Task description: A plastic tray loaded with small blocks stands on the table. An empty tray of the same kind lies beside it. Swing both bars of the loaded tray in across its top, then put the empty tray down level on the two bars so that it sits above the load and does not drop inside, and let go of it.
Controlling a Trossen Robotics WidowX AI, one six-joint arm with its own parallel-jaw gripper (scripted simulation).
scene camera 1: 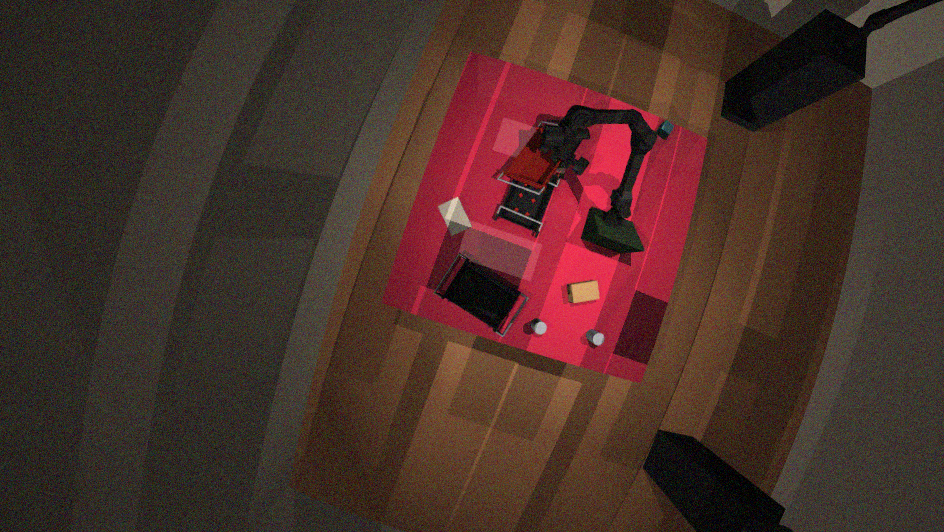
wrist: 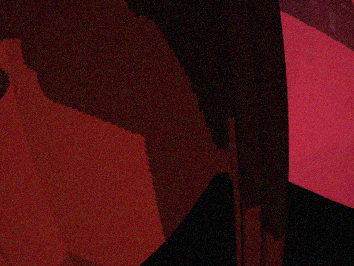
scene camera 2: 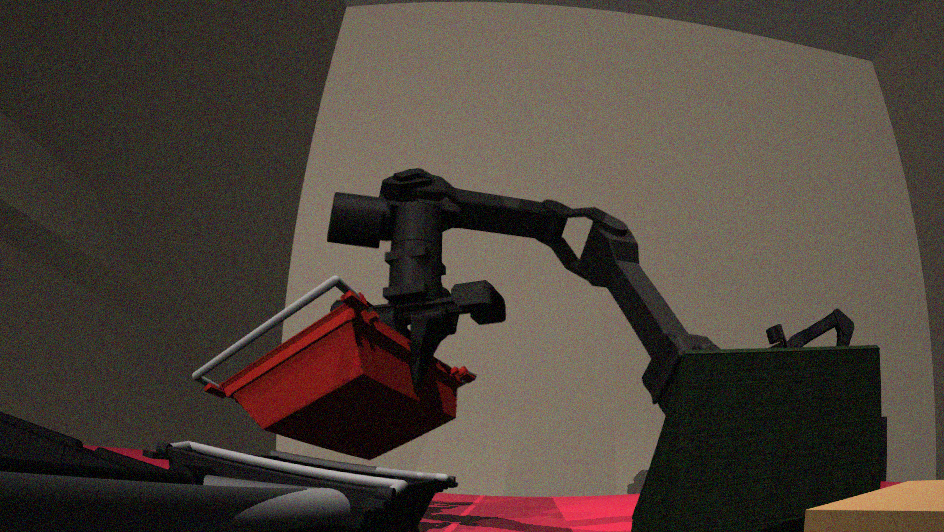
A white block shows in scene camera 1 [454,215]; in the wrist view it is out of frame, in scene camera 2 it is out of frame.
